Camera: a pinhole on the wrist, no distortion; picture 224 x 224 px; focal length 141.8 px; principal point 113.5 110.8 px. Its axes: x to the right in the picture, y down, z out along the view. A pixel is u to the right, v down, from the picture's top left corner.
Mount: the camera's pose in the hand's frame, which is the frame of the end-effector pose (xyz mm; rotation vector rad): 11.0 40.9 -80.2 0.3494 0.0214 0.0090
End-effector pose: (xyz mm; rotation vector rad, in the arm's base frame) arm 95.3 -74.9 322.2 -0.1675 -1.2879 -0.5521
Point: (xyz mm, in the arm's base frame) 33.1 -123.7 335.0
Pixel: 114.6 49.9
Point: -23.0 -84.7 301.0
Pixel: 75.6 79.4
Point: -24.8 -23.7 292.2
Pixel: 58.1 118.9
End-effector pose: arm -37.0 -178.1 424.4 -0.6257 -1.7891 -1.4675
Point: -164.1 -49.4 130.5
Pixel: 37.5 34.9
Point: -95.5 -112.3 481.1
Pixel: 168.7 128.2
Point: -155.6 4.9 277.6
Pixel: 82.2 83.4
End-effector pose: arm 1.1 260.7 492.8 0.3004 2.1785 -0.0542
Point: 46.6 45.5 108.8
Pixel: 183.4 71.7
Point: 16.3 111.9 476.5
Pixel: 81.7 8.2
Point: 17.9 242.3 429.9
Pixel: 136.2 100.9
